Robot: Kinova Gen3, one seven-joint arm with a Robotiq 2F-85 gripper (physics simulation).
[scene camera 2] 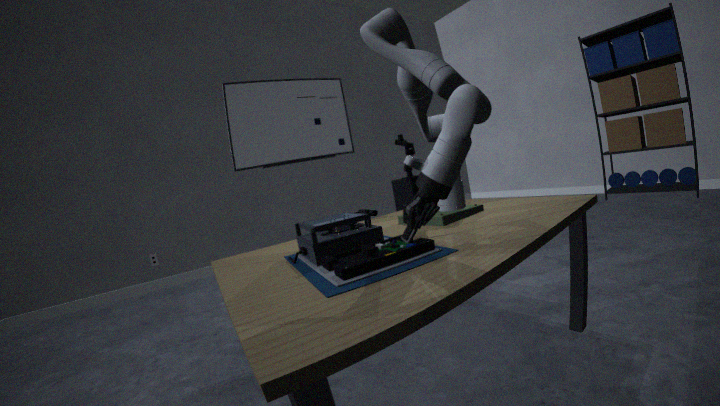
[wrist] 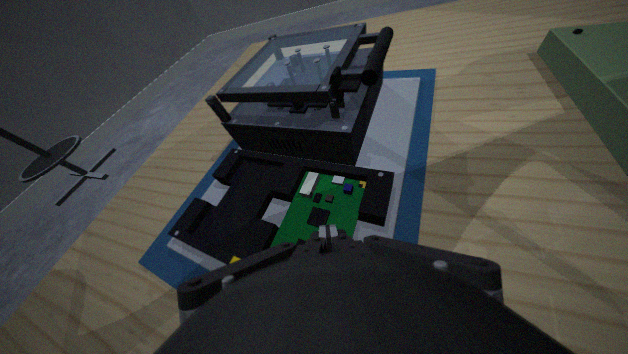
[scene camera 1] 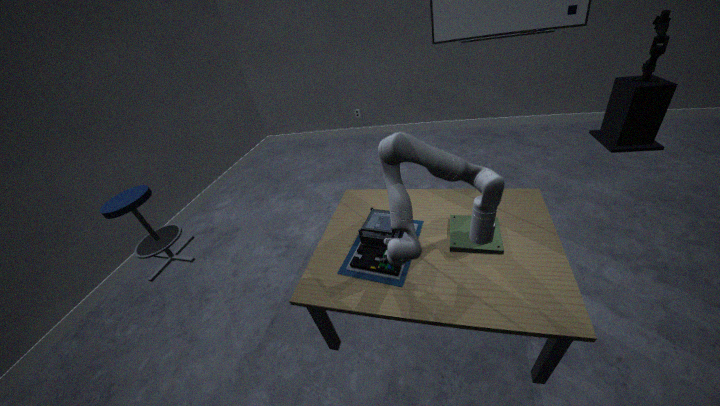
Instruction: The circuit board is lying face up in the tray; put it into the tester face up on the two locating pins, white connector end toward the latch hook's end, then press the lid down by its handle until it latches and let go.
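Seen in the pictures: gripper, between the fingertips: (scene camera 2: 405, 240) (wrist: 328, 236); arm's base, origin of its link: (scene camera 2: 451, 209) (scene camera 1: 480, 237).
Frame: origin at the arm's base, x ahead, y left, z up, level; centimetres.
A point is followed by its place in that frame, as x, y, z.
Observation:
The green circuit board (wrist: 342, 208) {37.2, 11.8, -0.6} (scene camera 2: 392, 246) {40.0, 12.7, -0.3} lies face up in the black tray (wrist: 245, 180) {50.1, 8.6, -0.8} (scene camera 2: 372, 262) {50.1, 18.0, -0.2} (scene camera 1: 363, 261) {50.9, 14.2, -0.7}, with its white connector (wrist: 308, 182) {41.0, 9.4, 0.2} at the end toward the tester. The black tester (wrist: 303, 140) {42.3, 4.4, 1.6} (scene camera 2: 347, 242) {46.1, 3.7, 1.8} (scene camera 1: 374, 233) {46.5, 2.4, 6.5} stands just behind the tray. Its clear lid (wrist: 267, 94) {45.2, 2.5, 6.8} is propped up, with the bar handle (wrist: 376, 55) {34.1, -0.9, 7.2} on the right. My gripper (wrist: 328, 236) {37.9, 15.0, 0.6} (scene camera 2: 407, 236) {37.9, 15.0, 0.6} is shut, fingertips pressed together just over the board's near end. I cannot tell whether they touch it. In scene camera 1 the wrist hides the fingers.
Tray and tester sit on a grey plate on a blue mat (wrist: 417, 132) {29.1, 0.0, -2.4} on the wooden table (scene camera 1: 453, 292) {13.2, 27.3, -2.6}. The arm's green base plate (wrist: 588, 79) {12.7, -4.4, -0.2} (scene camera 1: 461, 234) {7.8, -1.5, 0.3} lies to the right. A stool (scene camera 1: 125, 200) and a shelf rack (scene camera 2: 598, 117) stand away from the table.

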